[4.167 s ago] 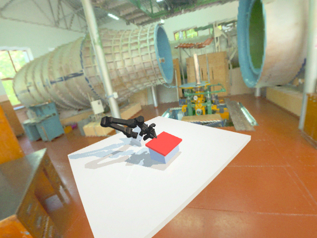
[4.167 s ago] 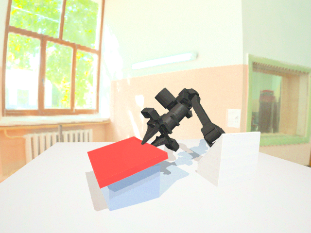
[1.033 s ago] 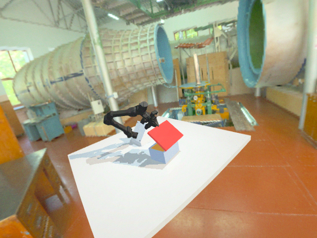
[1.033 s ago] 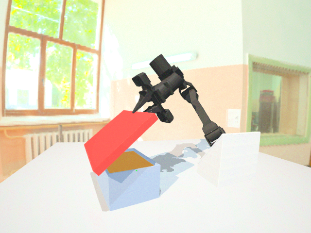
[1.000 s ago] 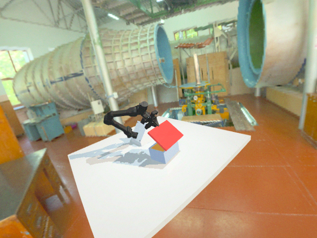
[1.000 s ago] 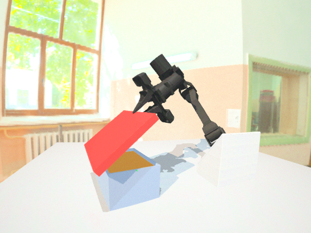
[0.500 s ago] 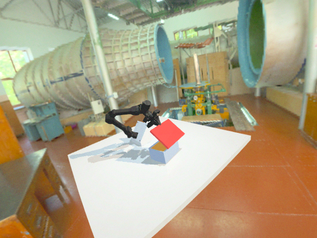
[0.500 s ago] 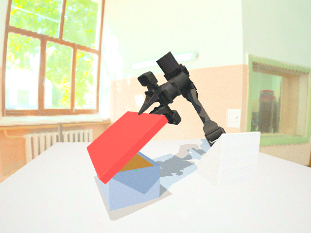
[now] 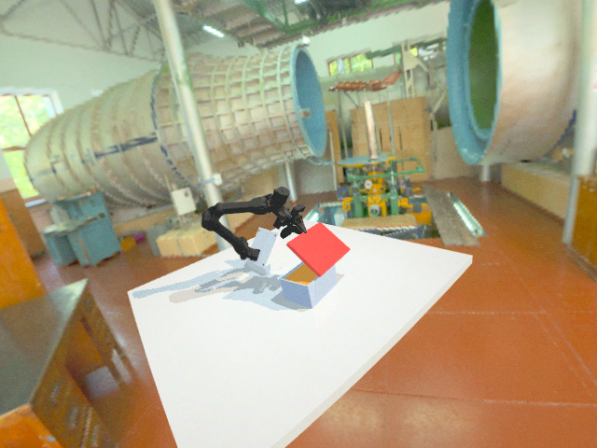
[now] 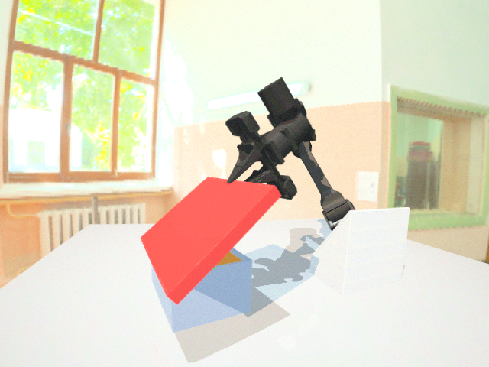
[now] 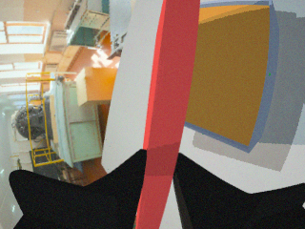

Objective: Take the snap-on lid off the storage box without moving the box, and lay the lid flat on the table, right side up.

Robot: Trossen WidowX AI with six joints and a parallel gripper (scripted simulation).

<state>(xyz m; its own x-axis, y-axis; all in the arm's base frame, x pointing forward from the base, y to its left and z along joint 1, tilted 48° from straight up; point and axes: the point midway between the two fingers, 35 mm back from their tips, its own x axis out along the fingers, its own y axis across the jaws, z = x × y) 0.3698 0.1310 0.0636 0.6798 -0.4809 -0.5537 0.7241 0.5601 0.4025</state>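
Now: the red lid 70 mm ahead of my gripper tip, 10 mm to the left of it and 50 mm below it. From my gripper tip the other things lie so: storage box: 50 mm ahead, 70 mm to the right, 180 mm below.
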